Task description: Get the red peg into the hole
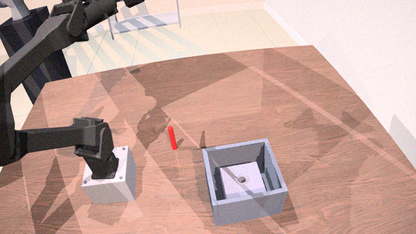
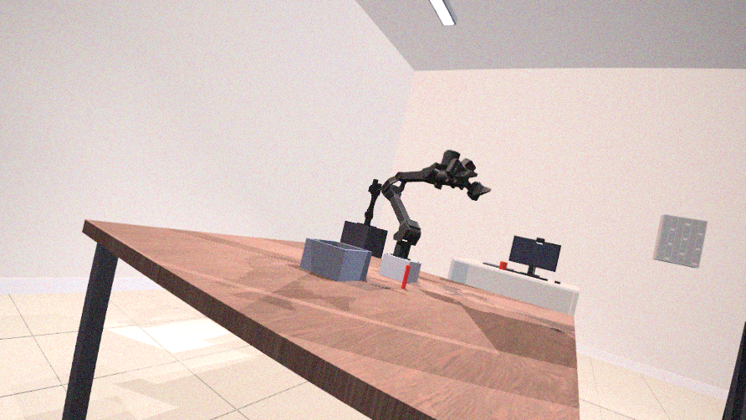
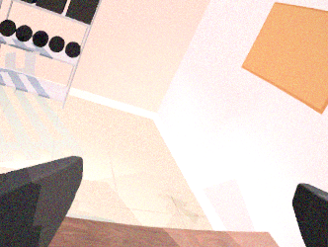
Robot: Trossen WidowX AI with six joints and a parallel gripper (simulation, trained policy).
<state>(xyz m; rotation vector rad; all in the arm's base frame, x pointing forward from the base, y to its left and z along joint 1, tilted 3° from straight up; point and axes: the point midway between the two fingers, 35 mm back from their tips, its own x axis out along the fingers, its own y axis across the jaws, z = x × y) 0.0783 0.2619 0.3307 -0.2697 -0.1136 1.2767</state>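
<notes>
My gripper tip is 37 cm above the red peg, 16 cm to the left of it and 9 cm short of it. From my gripper tip the other things lie so: grey box: 38 cm below, 33 cm to the right, 26 cm ahead.
</notes>
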